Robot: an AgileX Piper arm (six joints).
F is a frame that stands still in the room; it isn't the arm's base.
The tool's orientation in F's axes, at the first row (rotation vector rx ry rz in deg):
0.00, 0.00, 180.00
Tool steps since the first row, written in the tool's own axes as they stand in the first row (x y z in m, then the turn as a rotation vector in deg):
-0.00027, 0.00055, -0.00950, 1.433, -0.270, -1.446
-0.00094, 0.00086, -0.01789, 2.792, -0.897, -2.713
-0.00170, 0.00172, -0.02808, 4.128, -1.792, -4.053
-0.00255, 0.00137, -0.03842, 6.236, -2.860, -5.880
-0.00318, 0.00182, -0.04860, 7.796, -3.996, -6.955
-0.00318, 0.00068, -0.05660, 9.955, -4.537, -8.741
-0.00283, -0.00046, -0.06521, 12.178, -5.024, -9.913
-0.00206, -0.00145, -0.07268, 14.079, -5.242, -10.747
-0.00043, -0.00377, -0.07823, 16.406, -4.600, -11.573
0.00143, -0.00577, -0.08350, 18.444, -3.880, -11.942
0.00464, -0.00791, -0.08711, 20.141, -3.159, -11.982
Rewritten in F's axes. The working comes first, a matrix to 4 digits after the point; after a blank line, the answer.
The tool's axes in the first row as the columns of a matrix, in F's axes (used below as rounded here):
-1.0000, 0.0000, 0.0000
0.0000, -1.0000, 0.0000
0.0000, 0.0000, 1.0000

0.00027, -0.00055, -0.00950, -1.433, 0.270, -1.446
0.00094, -0.00086, -0.01789, -2.792, 0.897, -2.713
0.00170, -0.00172, -0.02808, -4.128, 1.792, -4.053
0.00255, -0.00137, -0.03842, -6.236, 2.860, -5.880
0.00318, -0.00182, -0.04860, -7.796, 3.996, -6.955
0.00318, -0.00068, -0.05660, -9.955, 4.537, -8.741
0.00283, 0.00046, -0.06521, -12.178, 5.024, -9.913
0.00206, 0.00145, -0.07268, -14.079, 5.242, -10.747
0.00043, 0.00377, -0.07823, -16.406, 4.600, -11.573
-0.00143, 0.00577, -0.08350, -18.444, 3.880, -11.942
-0.00464, 0.00791, -0.08711, -20.141, 3.159, -11.982

